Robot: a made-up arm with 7 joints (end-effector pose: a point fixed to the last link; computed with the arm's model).
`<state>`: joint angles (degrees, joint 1 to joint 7).
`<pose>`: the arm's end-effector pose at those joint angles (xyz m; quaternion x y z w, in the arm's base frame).
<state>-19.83 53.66 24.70 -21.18 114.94 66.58 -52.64</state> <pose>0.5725 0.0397 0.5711 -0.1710 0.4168 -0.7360 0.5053</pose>
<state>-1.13 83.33 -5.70 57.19 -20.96 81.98 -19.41</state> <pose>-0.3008 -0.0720 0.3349 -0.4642 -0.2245 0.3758 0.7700</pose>
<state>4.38 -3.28 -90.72 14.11 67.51 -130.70 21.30</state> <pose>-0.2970 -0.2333 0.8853 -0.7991 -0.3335 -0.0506 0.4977</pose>
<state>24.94 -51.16 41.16 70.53 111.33 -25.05 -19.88</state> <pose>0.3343 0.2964 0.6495 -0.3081 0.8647 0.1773 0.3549</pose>
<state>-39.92 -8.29 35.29 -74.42 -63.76 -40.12 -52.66</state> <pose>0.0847 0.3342 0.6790 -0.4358 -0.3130 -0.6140 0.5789</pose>
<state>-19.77 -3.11 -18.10 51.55 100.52 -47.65 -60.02</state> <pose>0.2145 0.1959 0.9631 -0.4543 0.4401 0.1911 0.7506</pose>
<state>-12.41 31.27 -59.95 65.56 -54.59 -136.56 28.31</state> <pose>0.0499 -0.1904 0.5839 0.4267 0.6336 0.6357 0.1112</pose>
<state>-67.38 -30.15 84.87 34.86 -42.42 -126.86 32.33</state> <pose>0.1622 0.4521 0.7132 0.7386 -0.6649 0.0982 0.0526</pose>
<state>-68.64 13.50 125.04 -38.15 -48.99 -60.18 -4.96</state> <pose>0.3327 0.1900 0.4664 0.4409 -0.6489 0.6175 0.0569</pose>
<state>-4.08 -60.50 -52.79 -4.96 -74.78 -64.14 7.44</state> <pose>0.0240 0.3982 0.7687 0.2813 -0.4765 -0.6517 0.5187</pose>
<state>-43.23 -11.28 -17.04 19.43 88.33 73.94 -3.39</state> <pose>0.5578 0.1641 1.1565 0.4724 0.2306 -0.6479 0.5513</pose>
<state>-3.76 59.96 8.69 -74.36 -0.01 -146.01 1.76</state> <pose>-0.1807 -0.0975 1.0115 -0.9200 -0.0053 0.1424 0.3650</pose>
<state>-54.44 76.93 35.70 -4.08 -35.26 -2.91 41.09</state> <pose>0.0748 0.4075 0.2776 -0.6252 0.2198 -0.5474 0.5111</pose>
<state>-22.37 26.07 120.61 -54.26 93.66 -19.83 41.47</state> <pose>0.0547 -0.5402 0.8602 -0.7078 -0.5651 0.4209 0.0494</pose>
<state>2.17 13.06 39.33 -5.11 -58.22 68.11 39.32</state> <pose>-0.4000 0.2651 0.8458 0.4296 0.0379 0.1623 0.8875</pose>
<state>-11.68 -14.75 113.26 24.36 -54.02 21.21 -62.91</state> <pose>-0.0706 0.3182 0.6206 -0.5188 0.0547 0.0394 0.8522</pose>
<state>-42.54 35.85 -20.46 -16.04 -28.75 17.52 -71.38</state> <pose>-0.0300 0.3468 0.6101 -0.3822 -0.6458 0.0943 0.6542</pose>
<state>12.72 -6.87 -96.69 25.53 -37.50 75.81 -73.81</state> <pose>-0.3057 0.1205 0.4991 -0.6762 0.7201 -0.1055 0.1145</pose>
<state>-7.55 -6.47 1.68 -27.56 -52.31 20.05 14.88</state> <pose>-0.4008 0.2849 0.8124 0.4310 -0.3141 0.0088 0.8459</pose>
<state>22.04 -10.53 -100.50 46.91 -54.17 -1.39 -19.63</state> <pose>0.0076 0.2884 0.5643 0.2491 -0.9452 -0.1516 0.1470</pose>
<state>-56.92 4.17 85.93 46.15 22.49 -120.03 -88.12</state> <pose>0.3332 -0.1650 0.6964 0.1802 0.6757 0.6221 0.3521</pose>
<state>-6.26 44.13 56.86 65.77 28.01 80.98 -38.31</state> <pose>0.2744 0.0411 0.2478 -0.6562 -0.1510 -0.4437 0.5914</pose>
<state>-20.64 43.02 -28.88 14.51 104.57 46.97 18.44</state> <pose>0.5550 0.5132 0.7755 0.0578 0.5064 -0.6081 0.6086</pose>
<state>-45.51 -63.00 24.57 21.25 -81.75 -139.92 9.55</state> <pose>-0.0503 0.3701 0.4498 -0.6933 0.2624 -0.6598 0.1231</pose>
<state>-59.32 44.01 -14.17 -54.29 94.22 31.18 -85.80</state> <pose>0.4462 0.2678 0.7613 -0.1307 0.3088 -0.2139 0.9175</pose>
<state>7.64 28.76 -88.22 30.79 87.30 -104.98 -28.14</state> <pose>-0.2730 -0.0016 1.0945 -0.8796 -0.1975 0.3997 0.1659</pose>
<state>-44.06 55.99 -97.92 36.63 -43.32 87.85 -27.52</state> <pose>-0.3029 -0.0645 0.4708 0.2606 -0.2840 0.6944 0.6077</pose>
